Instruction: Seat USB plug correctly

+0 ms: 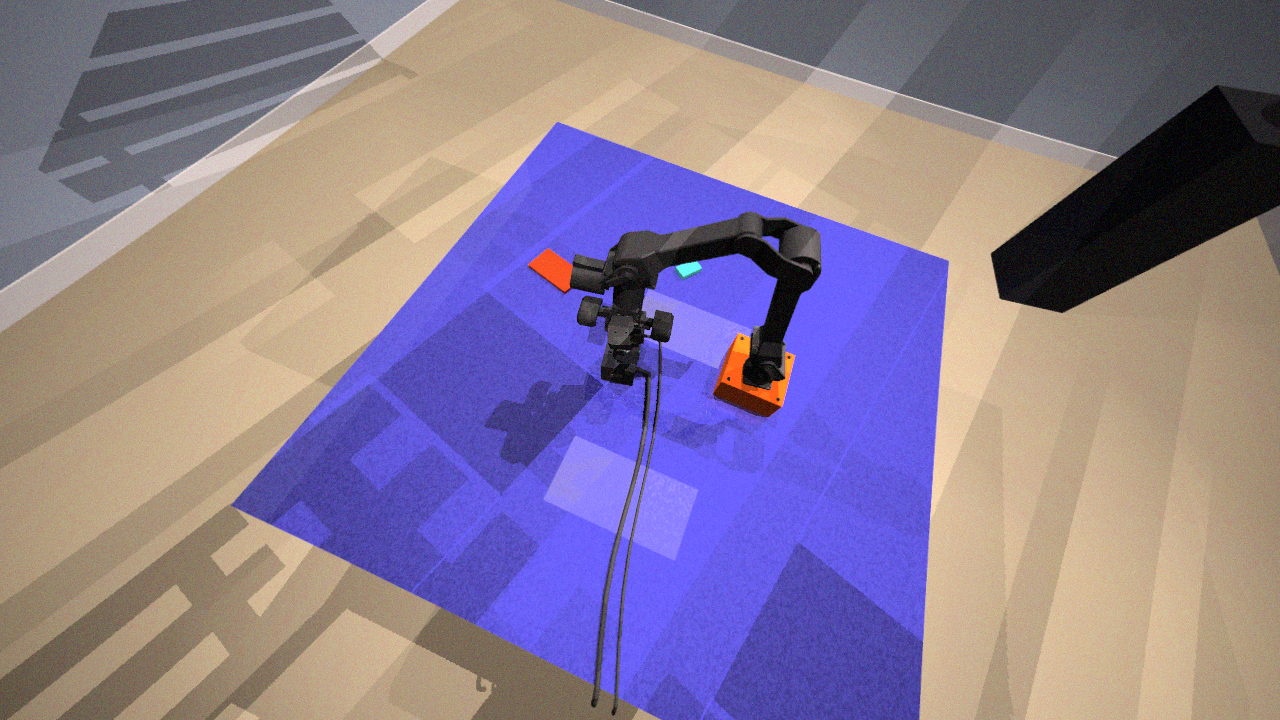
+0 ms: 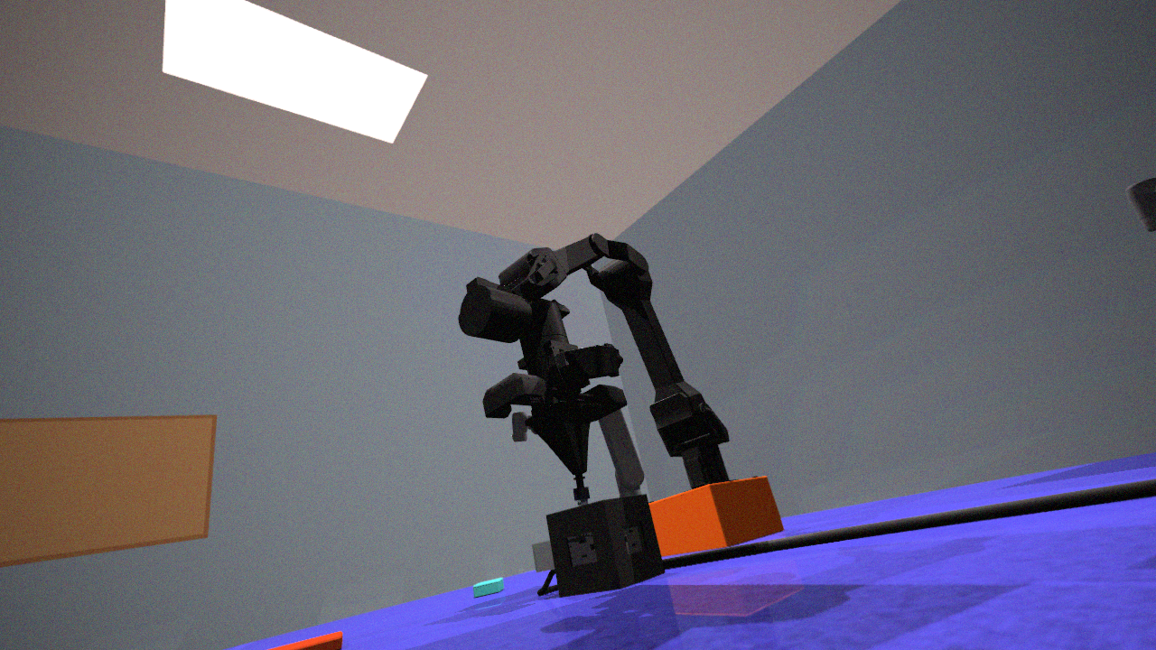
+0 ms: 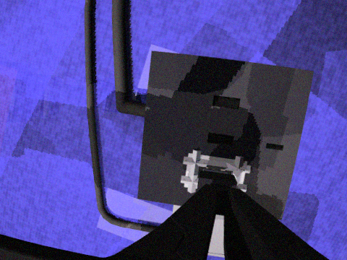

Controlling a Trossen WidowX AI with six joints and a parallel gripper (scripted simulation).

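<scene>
Now: gripper tip 2 cm above the usb plug. Also, from my gripper tip: red flat piece 23 cm ahead, 22 cm to the right, 11 cm below; usb socket 4 cm below; cyan block 11 cm behind, 32 cm to the right, 10 cm below.
</scene>
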